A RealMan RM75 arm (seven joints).
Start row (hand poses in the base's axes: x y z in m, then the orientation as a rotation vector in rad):
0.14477, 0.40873, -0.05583, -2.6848, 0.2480, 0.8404
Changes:
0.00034, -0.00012, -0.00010, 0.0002, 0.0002, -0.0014
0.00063, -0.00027, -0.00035, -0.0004, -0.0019, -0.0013
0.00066, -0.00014, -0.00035, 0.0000, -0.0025, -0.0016
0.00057, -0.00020, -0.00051, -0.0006, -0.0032, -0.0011
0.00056, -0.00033, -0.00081, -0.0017, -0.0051, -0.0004
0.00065, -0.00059, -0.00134, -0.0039, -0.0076, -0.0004
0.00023, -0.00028, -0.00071, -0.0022, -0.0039, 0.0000
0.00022, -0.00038, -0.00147, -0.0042, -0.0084, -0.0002
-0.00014, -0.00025, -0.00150, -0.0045, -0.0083, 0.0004
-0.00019, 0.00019, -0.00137, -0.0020, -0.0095, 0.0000
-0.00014, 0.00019, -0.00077, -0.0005, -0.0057, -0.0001
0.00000, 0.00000, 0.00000, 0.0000, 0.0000, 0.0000
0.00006, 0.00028, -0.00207, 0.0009, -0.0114, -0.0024
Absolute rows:
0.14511, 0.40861, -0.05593, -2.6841, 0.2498, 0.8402
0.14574, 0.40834, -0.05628, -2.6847, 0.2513, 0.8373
0.14640, 0.40820, -0.05663, -2.6850, 0.2528, 0.8334
0.14697, 0.40800, -0.05714, -2.6863, 0.2538, 0.8288
0.14753, 0.40767, -0.05795, -2.6895, 0.2540, 0.8219
0.14818, 0.40708, -0.05929, -2.6956, 0.2546, 0.8117
0.14841, 0.40680, -0.06000, -2.6990, 0.2547, 0.8065
0.14863, 0.40642, -0.06147, -2.7056, 0.2550, 0.7953
0.14849, 0.40617, -0.06297, -2.7127, 0.2547, 0.7844
0.14830, 0.40636, -0.06434, -2.7176, 0.2535, 0.7715
0.14816, 0.40655, -0.06511, -2.7198, 0.2526, 0.7637
0.14816, 0.40655, -0.06511, -2.7198, 0.2526, 0.7637
0.14822, 0.40683, -0.06718, -2.7217, 0.2529, 0.7473

